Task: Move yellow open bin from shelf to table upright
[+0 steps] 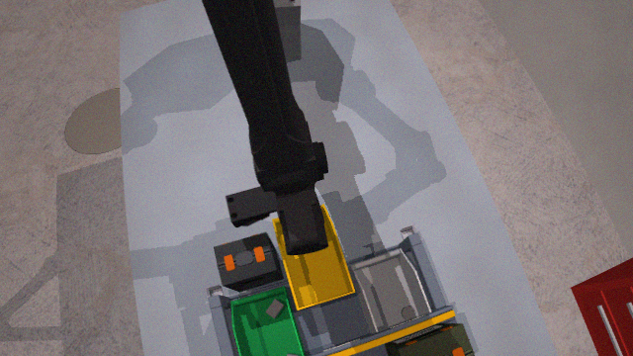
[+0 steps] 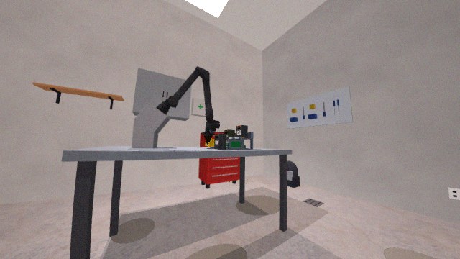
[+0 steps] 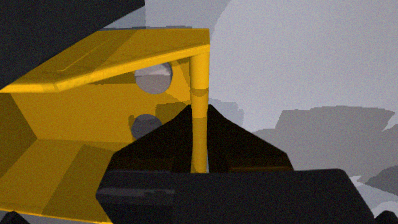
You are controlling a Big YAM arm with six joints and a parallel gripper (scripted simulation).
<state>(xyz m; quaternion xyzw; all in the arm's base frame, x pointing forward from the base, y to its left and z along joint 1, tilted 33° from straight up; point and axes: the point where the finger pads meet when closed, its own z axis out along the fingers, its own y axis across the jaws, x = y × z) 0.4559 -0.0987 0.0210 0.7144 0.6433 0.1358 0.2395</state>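
Now: hand 8 cm short of the yellow bin, 1 cm to the left of it and 1 cm below it. The rest, counted from my hand: green bin: 18 cm ahead, 14 cm to the right; then grey bin: 22 cm ahead, 8 cm to the left.
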